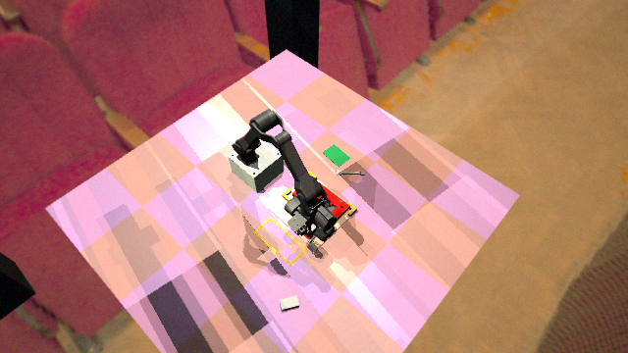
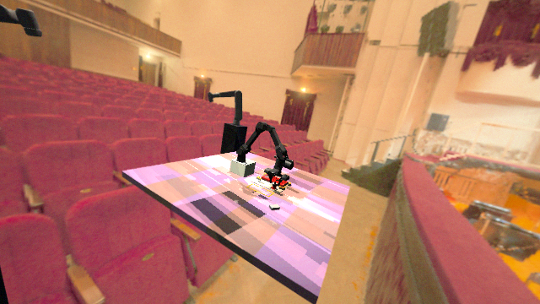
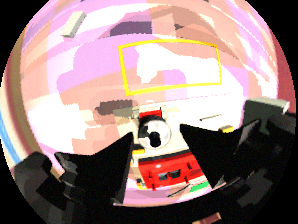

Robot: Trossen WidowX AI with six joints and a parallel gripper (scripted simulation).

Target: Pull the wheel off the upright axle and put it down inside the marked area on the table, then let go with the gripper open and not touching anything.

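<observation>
Now: gripper tip right at the black wheel. Also, from my gripper tip: small block 130 mm ahead, 230 mm to the right, 30 mm below; axle stand right at my gripper tip; thin white rod 60 mm behind, 320 mm to the left, 30 mm below.
</observation>
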